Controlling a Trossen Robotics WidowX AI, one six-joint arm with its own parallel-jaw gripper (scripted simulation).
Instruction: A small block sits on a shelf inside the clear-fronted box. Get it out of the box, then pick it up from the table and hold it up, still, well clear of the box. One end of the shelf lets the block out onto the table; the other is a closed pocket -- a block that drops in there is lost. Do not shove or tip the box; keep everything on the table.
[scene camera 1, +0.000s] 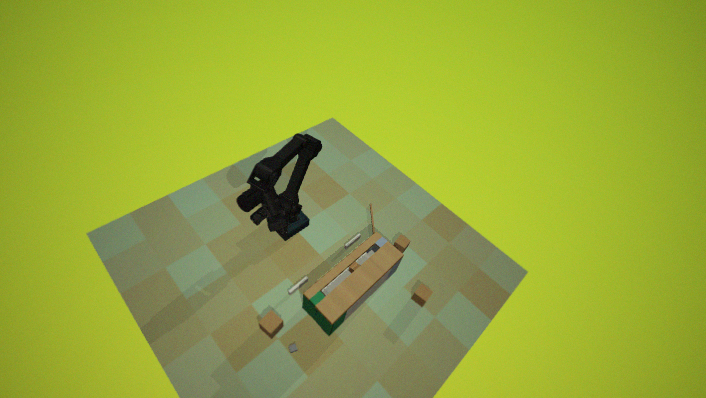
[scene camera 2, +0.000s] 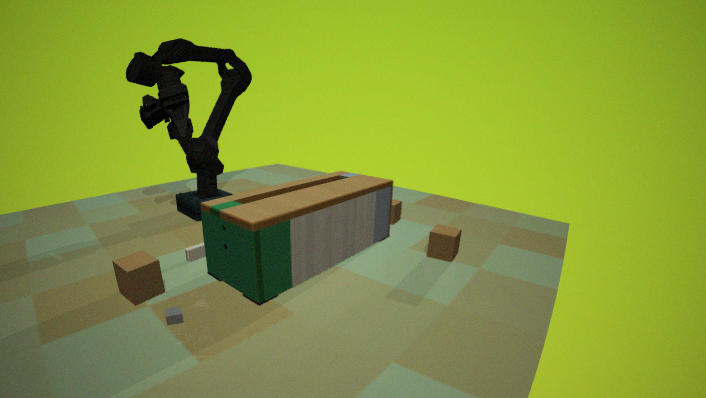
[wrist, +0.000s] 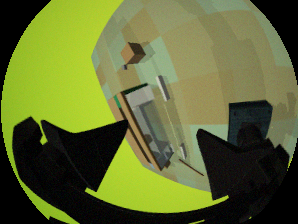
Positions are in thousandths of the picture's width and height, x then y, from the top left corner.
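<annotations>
My gripper: visible in scene camera 1 (404, 592), scene camera 2 (264, 368), the wrist view (549, 574).
</annotations>
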